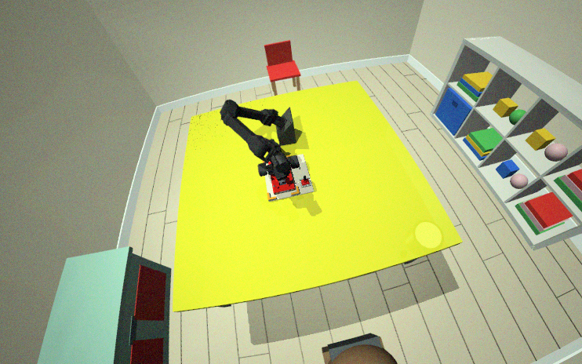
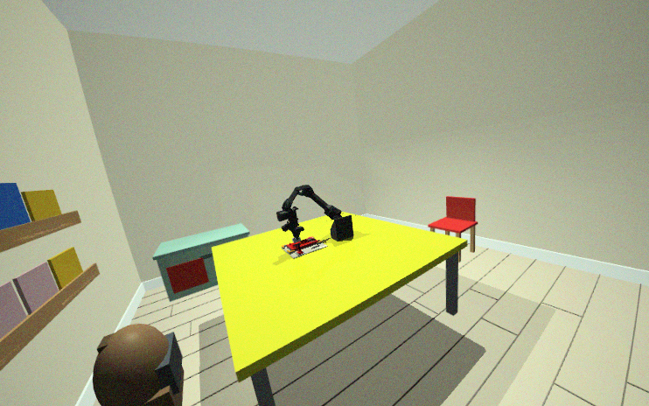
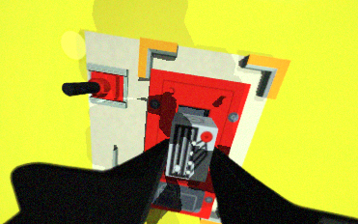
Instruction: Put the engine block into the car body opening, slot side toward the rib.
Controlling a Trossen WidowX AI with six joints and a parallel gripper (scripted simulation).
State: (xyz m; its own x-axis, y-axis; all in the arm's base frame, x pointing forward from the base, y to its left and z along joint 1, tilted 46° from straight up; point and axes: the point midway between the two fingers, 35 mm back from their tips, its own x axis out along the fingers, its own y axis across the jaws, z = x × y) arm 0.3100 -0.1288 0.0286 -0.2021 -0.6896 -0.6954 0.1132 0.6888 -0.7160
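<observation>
Right now the engine block is 1 cm below my gripper tip.
</observation>
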